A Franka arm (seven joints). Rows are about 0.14 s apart.
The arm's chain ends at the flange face. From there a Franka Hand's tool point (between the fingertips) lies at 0.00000 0.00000 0.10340 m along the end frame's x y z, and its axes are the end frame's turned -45 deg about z.
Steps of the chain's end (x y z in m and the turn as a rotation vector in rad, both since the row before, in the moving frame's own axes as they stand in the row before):
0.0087 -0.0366 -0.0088 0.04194 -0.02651 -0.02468
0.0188 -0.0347 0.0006 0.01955 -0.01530 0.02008
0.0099 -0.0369 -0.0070 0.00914 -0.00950 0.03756
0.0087 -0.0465 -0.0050 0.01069 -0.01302 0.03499
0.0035 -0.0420 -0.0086 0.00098 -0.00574 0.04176
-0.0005 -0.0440 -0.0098 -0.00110 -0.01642 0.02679
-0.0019 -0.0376 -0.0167 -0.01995 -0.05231 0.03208
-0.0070 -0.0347 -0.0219 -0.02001 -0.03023 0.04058
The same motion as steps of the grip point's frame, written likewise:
0.0331 -0.0247 -0.0089 0.04840 0.01091 -0.02468
0.0382 -0.0138 0.0006 0.02464 0.00301 0.02008
0.0331 -0.0205 -0.0070 0.01318 -0.00025 0.03756
0.0389 -0.0285 -0.0050 0.01677 -0.00165 0.03499
0.0318 -0.0277 -0.0086 0.00475 -0.00337 0.04176
0.0295 -0.0326 -0.0098 0.01083 -0.01239 0.02679
0.0200 -0.0304 -0.0169 0.02288 -0.05110 0.03208
0.0159 -0.0303 -0.0220 0.00723 -0.03553 0.04058

